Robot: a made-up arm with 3 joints. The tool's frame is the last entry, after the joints.
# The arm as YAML. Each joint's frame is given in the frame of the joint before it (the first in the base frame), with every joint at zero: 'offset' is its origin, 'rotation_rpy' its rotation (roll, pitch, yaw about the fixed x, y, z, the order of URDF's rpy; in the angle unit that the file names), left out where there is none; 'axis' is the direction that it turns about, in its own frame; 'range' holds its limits. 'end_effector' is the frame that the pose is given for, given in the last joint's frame.
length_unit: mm
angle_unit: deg
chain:
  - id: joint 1
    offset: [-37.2, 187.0, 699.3]
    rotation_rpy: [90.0, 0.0, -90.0]
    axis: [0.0, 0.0, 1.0]
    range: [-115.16, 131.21]
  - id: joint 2
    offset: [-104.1, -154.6, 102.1]
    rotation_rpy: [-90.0, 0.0, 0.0]
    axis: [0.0, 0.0, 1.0]
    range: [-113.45, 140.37]
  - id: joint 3
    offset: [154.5, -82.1, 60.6]
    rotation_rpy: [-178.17, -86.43, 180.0]
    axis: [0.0, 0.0, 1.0]
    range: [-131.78, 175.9]
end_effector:
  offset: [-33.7, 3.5, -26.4]
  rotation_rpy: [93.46, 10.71, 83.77]
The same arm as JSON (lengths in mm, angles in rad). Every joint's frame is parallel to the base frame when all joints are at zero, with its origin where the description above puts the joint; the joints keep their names.
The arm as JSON. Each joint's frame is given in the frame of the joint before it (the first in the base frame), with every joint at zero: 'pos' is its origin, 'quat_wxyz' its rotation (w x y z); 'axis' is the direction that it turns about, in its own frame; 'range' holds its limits. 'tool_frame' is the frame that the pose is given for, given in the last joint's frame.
{
  "length_unit": "mm",
  "angle_unit": "rad",
  "joints": [
    {
      "joint": "joint 1",
      "pos": [
        -37.2,
        187.0,
        699.3
      ],
      "quat_wxyz": [
        1.0,
        0.0,
        0.0,
        0.0
      ],
      "axis": [
        -1.0,
        0.0,
        0.0
      ],
      "range": [
        -2.0099,
        2.29
      ]
    },
    {
      "joint": "joint 2",
      "pos": [
        -102.1,
        104.1,
        -154.6
      ],
      "quat_wxyz": [
        1.0,
        0.0,
        0.0,
        0.0
      ],
      "axis": [
        0.0,
        0.0,
        1.0
      ],
      "range": [
        -1.9801,
        2.4499
      ]
    },
    {
      "joint": "joint 3",
      "pos": [
        -82.1,
        -154.5,
        60.6
      ],
      "quat_wxyz": [
        1.0,
        0.0,
        0.0,
        0.0
      ],
      "axis": [
        -0.031899,
        0.997554,
        -0.062197
      ],
      "range": [
        -2.3,
        3.07
      ]
    }
  ],
  "tool_frame": {
    "pos": [
      4.3,
      -28.3,
      -32.0
    ],
    "quat_wxyz": [
      0.995531,
      0.004979,
      -0.058653,
      -0.073844
    ]
  }
}

